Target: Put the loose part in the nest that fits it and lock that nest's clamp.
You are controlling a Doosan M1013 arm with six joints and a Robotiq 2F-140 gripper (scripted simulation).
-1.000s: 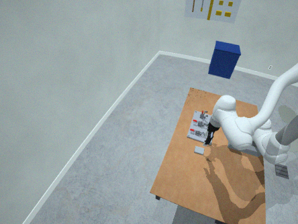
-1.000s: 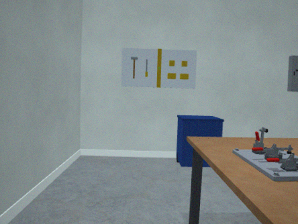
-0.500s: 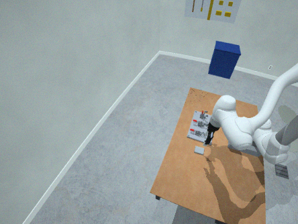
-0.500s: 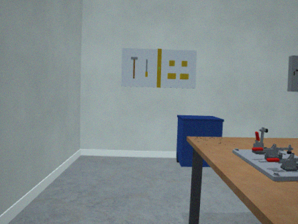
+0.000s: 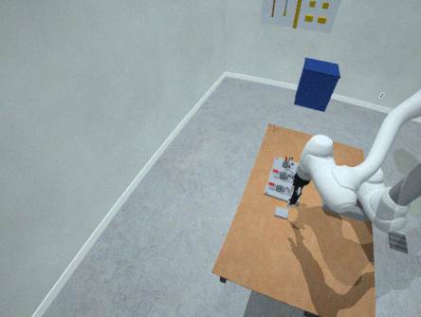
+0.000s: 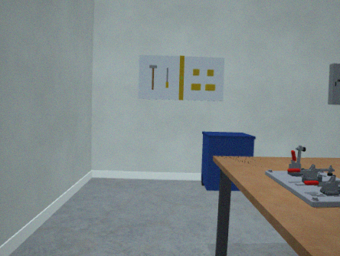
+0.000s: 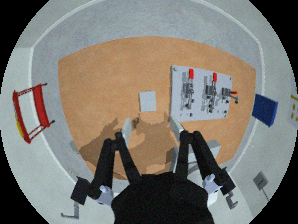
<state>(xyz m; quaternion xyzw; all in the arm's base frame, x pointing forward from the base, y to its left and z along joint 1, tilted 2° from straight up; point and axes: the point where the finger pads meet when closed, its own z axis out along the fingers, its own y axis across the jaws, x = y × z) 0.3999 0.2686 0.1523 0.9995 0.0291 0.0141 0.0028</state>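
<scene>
Now: the grey part 21 cm below my hand. Round my hand: grey fixture plate: 27 cm to the right, 21 cm below, 3 cm ahead.
</scene>
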